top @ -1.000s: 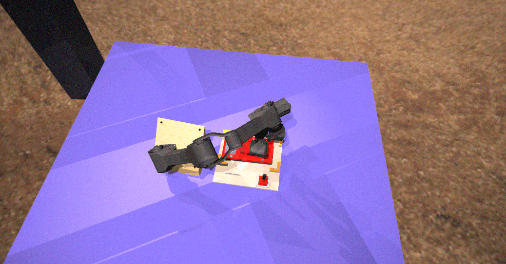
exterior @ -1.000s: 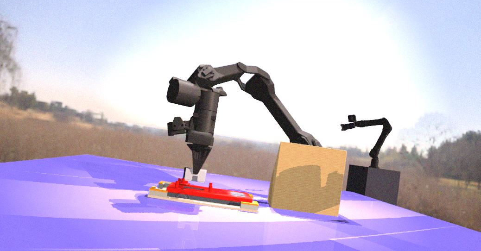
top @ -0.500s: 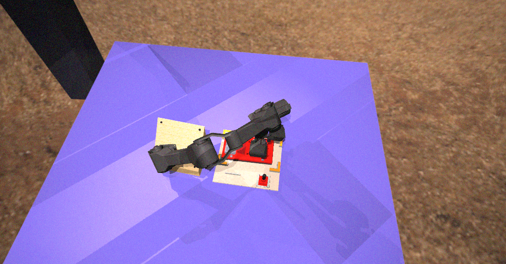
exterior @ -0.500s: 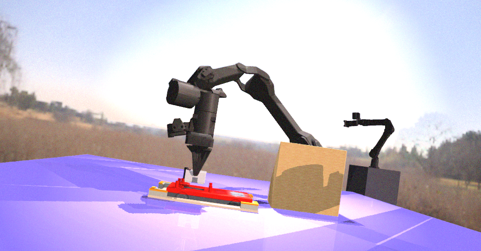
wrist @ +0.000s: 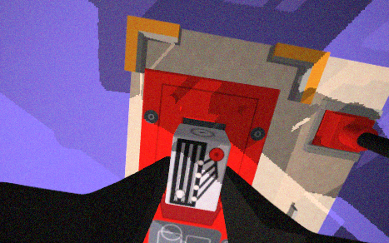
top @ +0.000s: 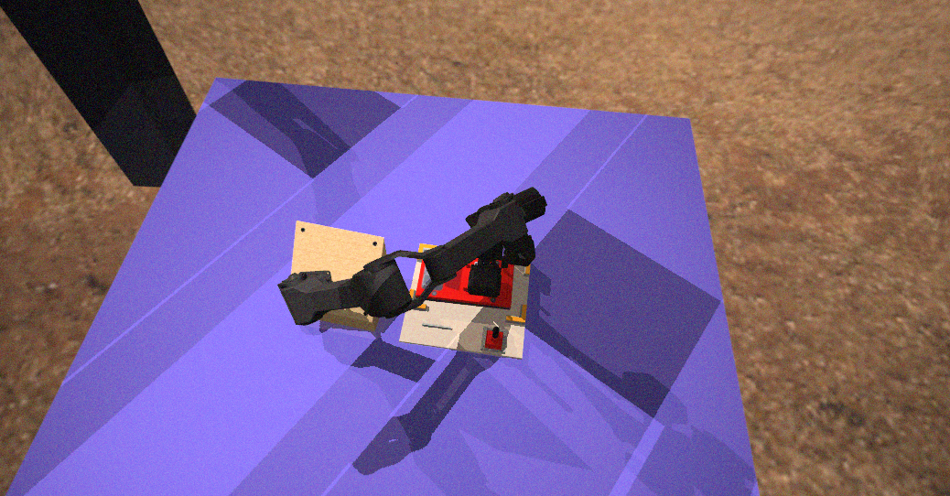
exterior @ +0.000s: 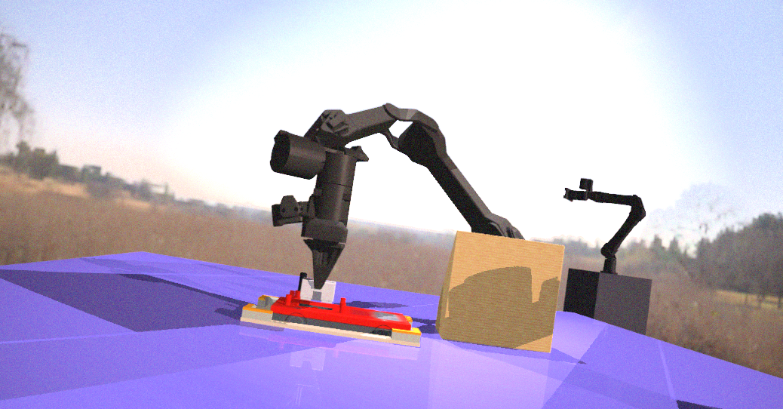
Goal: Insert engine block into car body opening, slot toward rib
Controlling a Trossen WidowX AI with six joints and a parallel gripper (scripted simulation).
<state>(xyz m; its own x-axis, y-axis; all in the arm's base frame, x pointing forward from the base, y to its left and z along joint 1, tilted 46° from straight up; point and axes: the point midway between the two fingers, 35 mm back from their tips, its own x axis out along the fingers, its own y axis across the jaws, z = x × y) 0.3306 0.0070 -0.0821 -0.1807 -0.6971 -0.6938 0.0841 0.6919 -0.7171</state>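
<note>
The grey engine block lies 1 cm below my gripper tip. Round my gripper tip: black peg: 2 cm ahead, 13 cm to the right, 2 cm below; beige base plate: 3 cm behind, 3 cm to the right, 4 cm below.
</note>
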